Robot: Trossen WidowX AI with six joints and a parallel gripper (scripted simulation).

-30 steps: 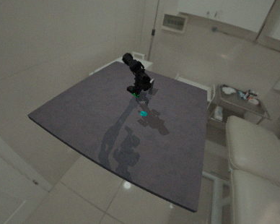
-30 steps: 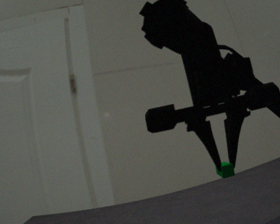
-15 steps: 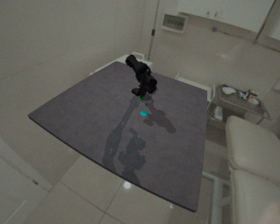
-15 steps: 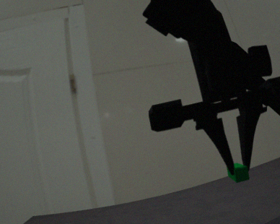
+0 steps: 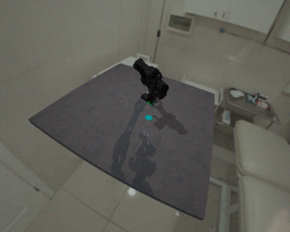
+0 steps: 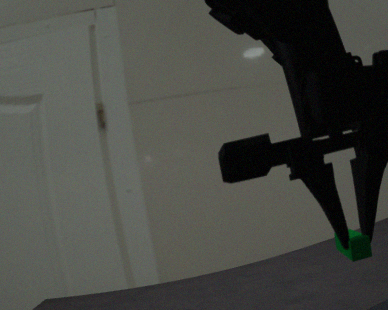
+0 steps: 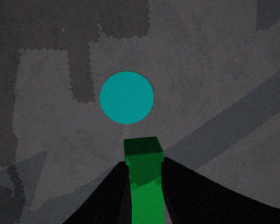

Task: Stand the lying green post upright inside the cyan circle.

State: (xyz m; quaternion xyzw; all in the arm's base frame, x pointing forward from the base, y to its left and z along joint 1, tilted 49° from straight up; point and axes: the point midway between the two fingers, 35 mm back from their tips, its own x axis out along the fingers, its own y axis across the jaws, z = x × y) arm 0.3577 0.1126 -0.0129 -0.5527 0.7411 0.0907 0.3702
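Now: gripper tip 140 mm above the cyan circle. The rest, counted from my gripper tip: green post 20 mm to the right, 10 mm behind.
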